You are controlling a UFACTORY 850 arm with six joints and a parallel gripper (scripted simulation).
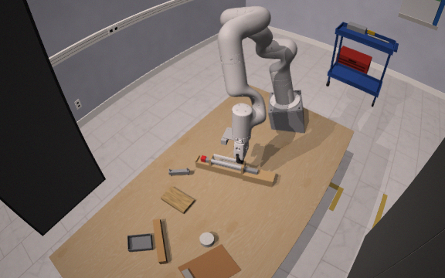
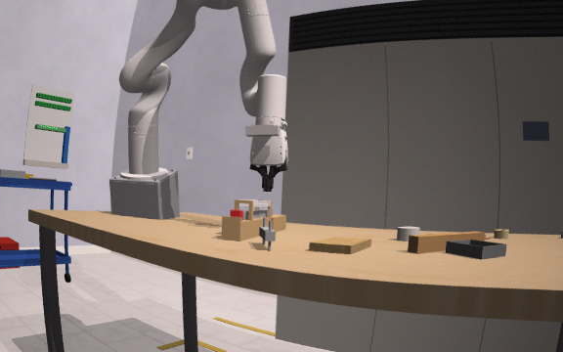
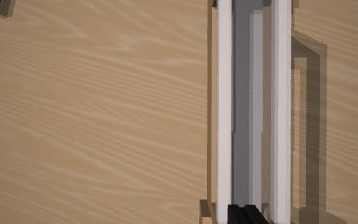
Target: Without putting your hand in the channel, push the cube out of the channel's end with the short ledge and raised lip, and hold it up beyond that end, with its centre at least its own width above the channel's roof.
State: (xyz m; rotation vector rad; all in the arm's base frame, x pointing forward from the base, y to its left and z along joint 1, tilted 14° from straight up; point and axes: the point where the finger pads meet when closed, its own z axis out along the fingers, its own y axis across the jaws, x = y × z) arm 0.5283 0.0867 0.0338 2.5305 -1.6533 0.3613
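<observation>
My hand is 190 mm to the left of the red cube, 80 mm above it and 70 mm short of it. Round my hand: grey push rod: 80 mm below, 20 mm behind, 10 mm to the left; then channel: 80 mm below, 70 mm to the right, 10 mm ahead; then grey t-shaped tool: 240 mm to the right, 200 mm ahead, 110 mm below.
</observation>
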